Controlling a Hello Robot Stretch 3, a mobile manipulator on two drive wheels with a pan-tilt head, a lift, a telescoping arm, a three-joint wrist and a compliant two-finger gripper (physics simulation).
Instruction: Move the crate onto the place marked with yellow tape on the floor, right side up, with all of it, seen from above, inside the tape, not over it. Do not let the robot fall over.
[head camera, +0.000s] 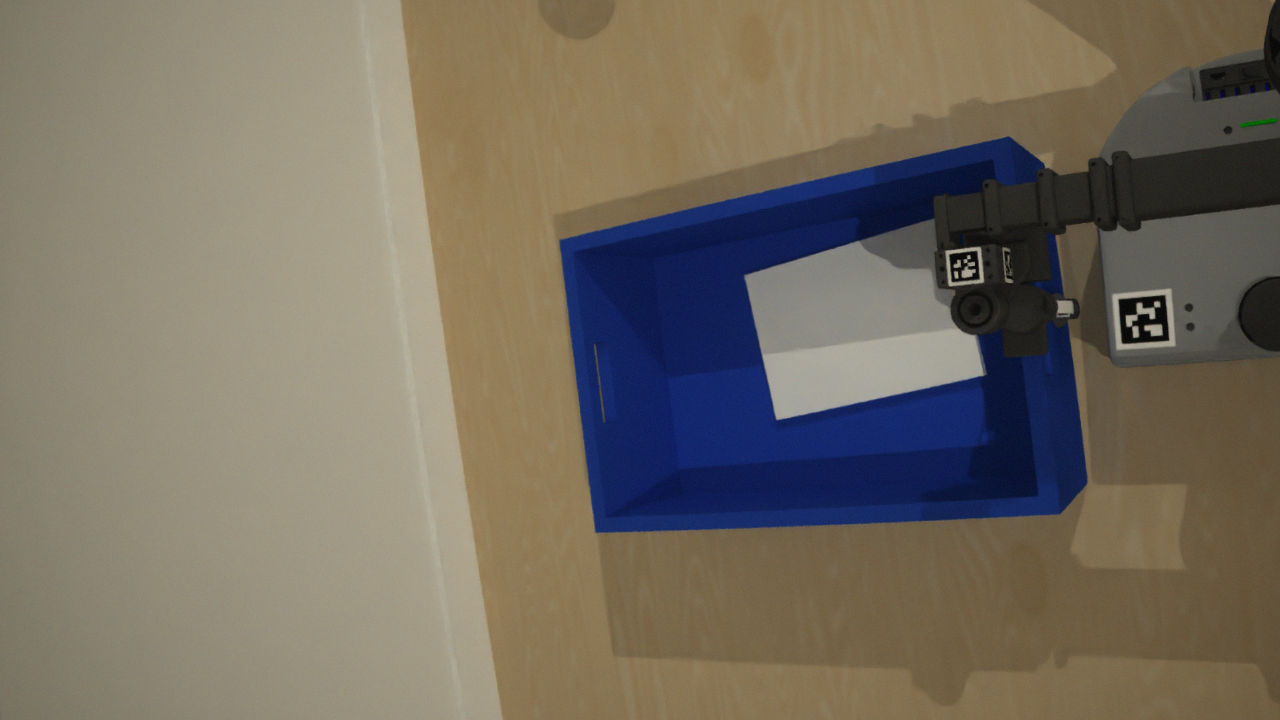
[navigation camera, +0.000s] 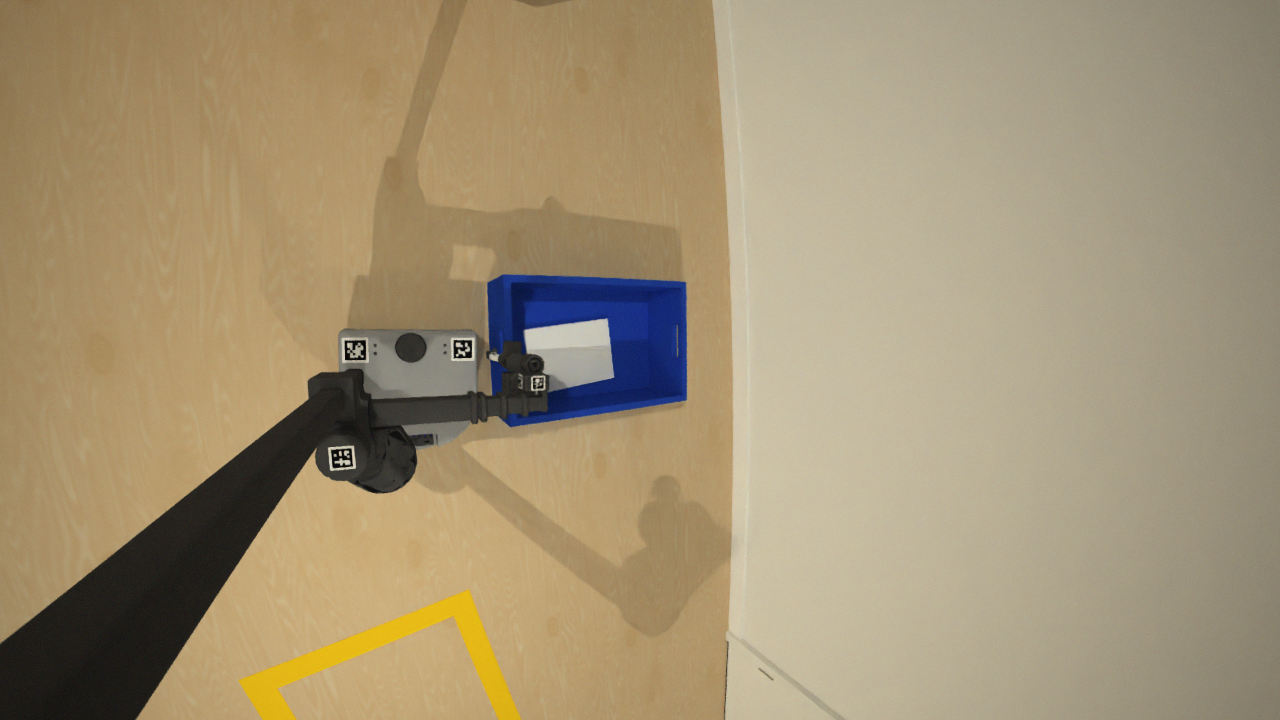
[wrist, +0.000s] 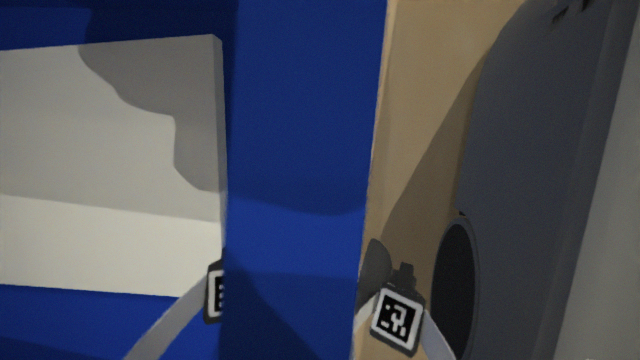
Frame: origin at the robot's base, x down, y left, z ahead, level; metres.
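Seen in the pictures: robot's base at its link origin: (head camera: 1272, 310) (navigation camera: 410, 346).
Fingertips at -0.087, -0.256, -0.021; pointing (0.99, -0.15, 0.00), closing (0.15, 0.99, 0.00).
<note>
Offsets run from my fingertips to a thing's middle, as dx, dy, dz.
The blue crate {-0.023, -0.275, +0.030} (head camera: 716, 402) (navigation camera: 631, 340) (wrist: 300, 150) is right side up, its near end close to my base. A white block {+0.061, -0.242, -0.009} (head camera: 877, 358) (navigation camera: 572, 349) (wrist: 100, 245) lies in it. My gripper (head camera: 1054, 308) (navigation camera: 501, 356) (wrist: 319, 255) is shut on the crate's near end wall, with one finger inside and one outside; the wall partly hides the inner finger in the wrist view. I cannot tell whether the crate is off the floor. The yellow tape (navigation camera: 358, 645) shows at the bottom of the navigation view, apart from the crate; part of its outline is out of view.
My grey base (head camera: 1190, 277) (navigation camera: 384, 380) (wrist: 540, 200) is beside the crate's near end, with a narrow gap between. A pale wall (head camera: 196, 358) (navigation camera: 984, 358) runs beyond the crate's far end. My mast (navigation camera: 161, 555) crosses the navigation view's lower left.
</note>
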